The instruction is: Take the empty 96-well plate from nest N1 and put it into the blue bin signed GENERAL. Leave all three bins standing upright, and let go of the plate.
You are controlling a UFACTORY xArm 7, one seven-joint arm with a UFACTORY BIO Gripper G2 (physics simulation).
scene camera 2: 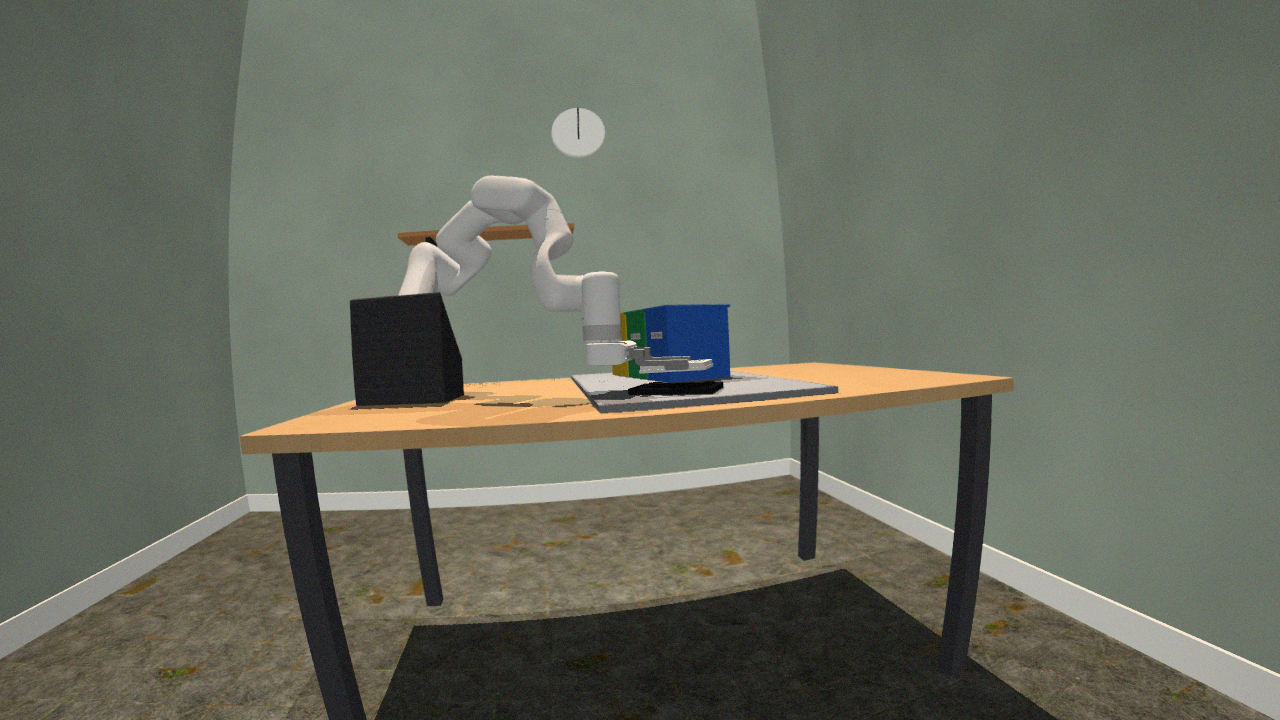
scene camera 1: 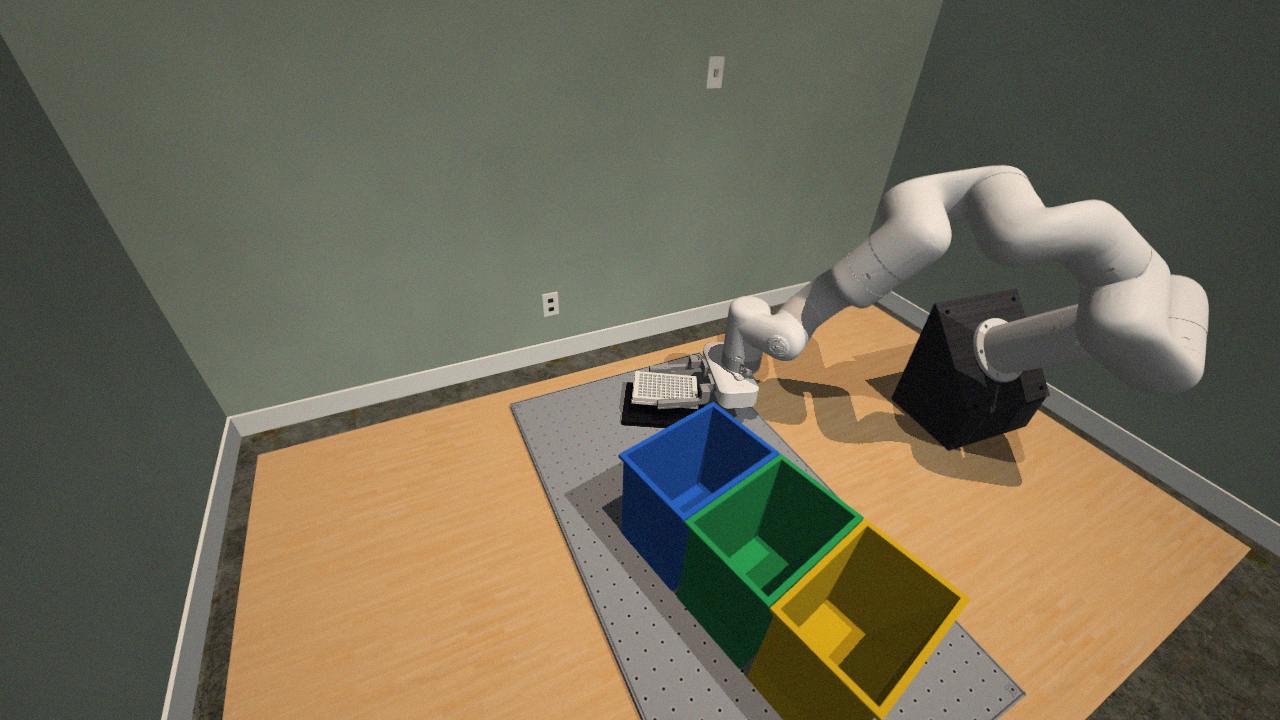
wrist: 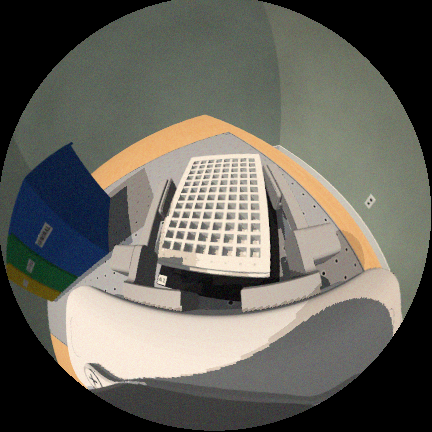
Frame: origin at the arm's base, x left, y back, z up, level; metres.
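Seen in the pictures: end effector, tool point: point(scene camera 2: 678, 363) point(scene camera 1: 664, 386) point(wrist: 217, 190); arm's base, origin of the base link: point(scene camera 2: 406, 331) point(scene camera 1: 997, 350).
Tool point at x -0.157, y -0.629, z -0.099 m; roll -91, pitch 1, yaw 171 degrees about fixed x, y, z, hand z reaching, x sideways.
Observation:
Pixels of each thing's top centre, then the offset from my tool point to it. Level surfaces: height alone.
- white 96-well plate, middle of its top: point(wrist: 216, 190) point(scene camera 2: 676, 361) point(scene camera 1: 665, 385) dy +0.002, dx +0.001, dz +0.004 m
- black nest, middle of its top: point(wrist: 222, 219) point(scene camera 2: 677, 383) point(scene camera 1: 664, 402) dy +0.003, dx +0.002, dz -0.040 m
- blue bin, middle of its top: point(scene camera 1: 700, 453) point(wrist: 36, 177) point(scene camera 2: 685, 306) dy -0.051, dx +0.285, dz +0.125 m
- green bin, middle of its top: point(scene camera 1: 775, 519) point(scene camera 2: 662, 310) dy +0.000, dx +0.406, dz +0.125 m
- yellow bin, middle of its top: point(scene camera 1: 872, 603) dy +0.050, dx +0.528, dz +0.125 m
- grey perforated board, its level: dz -0.054 m
The white 96-well plate point(scene camera 1: 665, 386) point(scene camera 2: 701, 364) point(wrist: 215, 210) is between the two fingers of my gripper point(scene camera 1: 671, 390) point(scene camera 2: 677, 363) point(wrist: 220, 192), which is shut on its long sides. The plate is about level and hangs a little above the black nest point(scene camera 1: 637, 419) point(scene camera 2: 675, 388) point(wrist: 215, 286), with a gap showing in scene camera 2. The blue bin point(scene camera 1: 648, 514) point(scene camera 2: 698, 340) point(wrist: 65, 205) stands upright beside the nest. Its label shows in the wrist view, too blurred to read surely. The inside of the blue bin shows no plate.
The green bin point(scene camera 1: 716, 582) point(scene camera 2: 636, 322) point(wrist: 52, 265) and the yellow bin point(scene camera 1: 796, 667) point(wrist: 37, 286) stand upright in a row beyond the blue one. All stand on the grey perforated board point(scene camera 1: 546, 425). The black robot base point(scene camera 1: 935, 394) point(scene camera 2: 402, 353) stands at the table's other side.

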